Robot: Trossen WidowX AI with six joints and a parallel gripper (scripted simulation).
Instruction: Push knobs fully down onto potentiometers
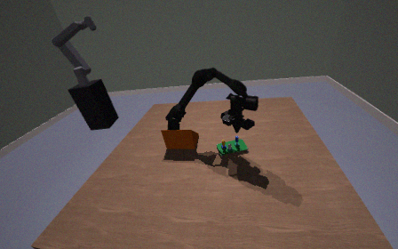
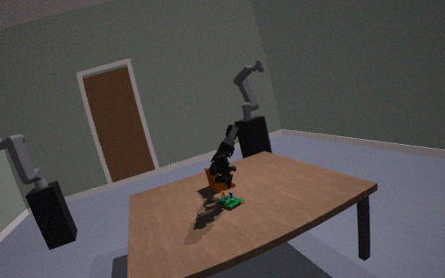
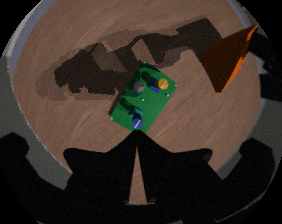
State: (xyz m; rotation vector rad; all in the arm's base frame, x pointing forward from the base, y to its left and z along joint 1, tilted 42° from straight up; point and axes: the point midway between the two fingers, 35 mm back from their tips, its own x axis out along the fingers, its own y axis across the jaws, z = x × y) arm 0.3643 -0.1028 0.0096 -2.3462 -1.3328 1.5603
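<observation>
Now: the blue knob 4 cm below my gripper tip.
</observation>
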